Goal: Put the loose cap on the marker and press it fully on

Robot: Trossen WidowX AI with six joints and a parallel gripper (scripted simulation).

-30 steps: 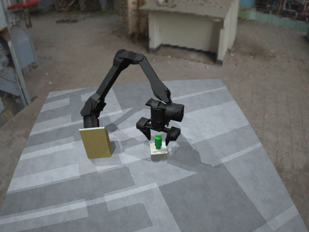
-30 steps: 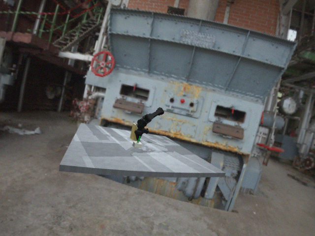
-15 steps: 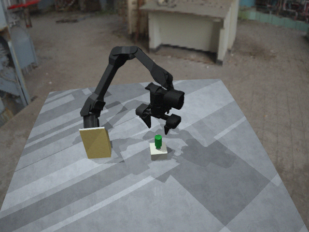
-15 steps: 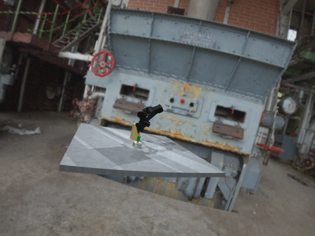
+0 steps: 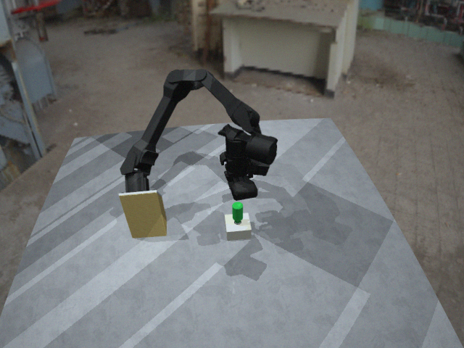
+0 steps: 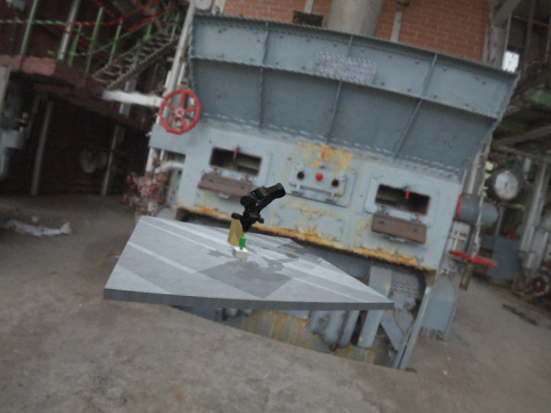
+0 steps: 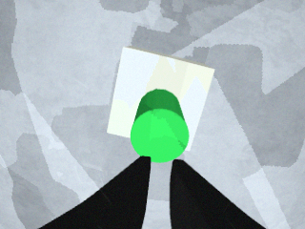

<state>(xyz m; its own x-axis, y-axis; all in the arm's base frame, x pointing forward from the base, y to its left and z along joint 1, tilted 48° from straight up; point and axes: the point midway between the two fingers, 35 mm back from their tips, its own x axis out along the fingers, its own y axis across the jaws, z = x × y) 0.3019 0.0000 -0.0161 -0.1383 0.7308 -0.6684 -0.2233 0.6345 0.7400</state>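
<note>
Right now the cap is 60 mm below my gripper tip.
</note>
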